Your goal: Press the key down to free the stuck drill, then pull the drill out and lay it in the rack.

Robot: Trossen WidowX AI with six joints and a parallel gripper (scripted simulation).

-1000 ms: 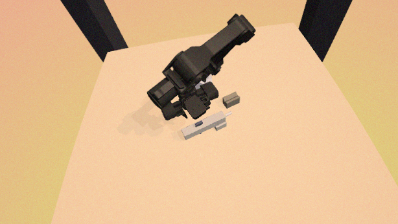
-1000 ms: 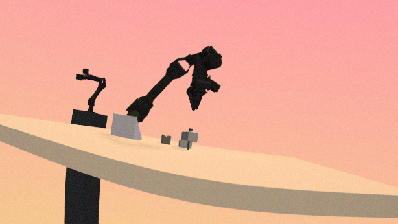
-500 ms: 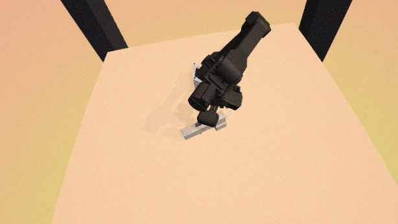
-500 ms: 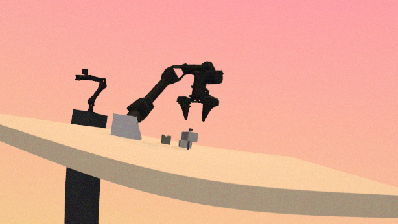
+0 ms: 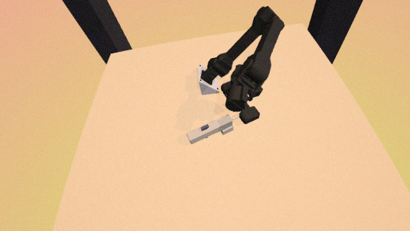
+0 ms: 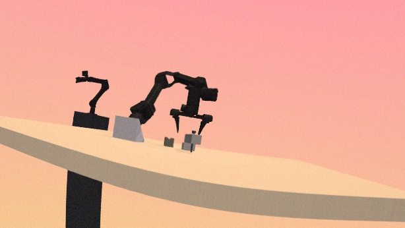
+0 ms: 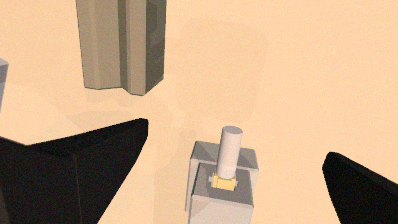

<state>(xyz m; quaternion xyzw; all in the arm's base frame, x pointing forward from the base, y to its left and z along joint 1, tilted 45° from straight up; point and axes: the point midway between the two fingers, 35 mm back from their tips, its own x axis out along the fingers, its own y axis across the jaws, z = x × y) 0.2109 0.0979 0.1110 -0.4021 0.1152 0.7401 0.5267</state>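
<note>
Now: gripper tip 3 cm short of the pale cylindrical drill, 6 cm to the left of it and 2 cm above it. From my gripper tip the other things lie so: blue key (7 cm ahead, 13 cm to the right, 1 cm below); then grey housing block (6 cm ahead, 11 cm to the right, 2 cm below); then notched rack (9 cm behind, 5 cm below).
</note>
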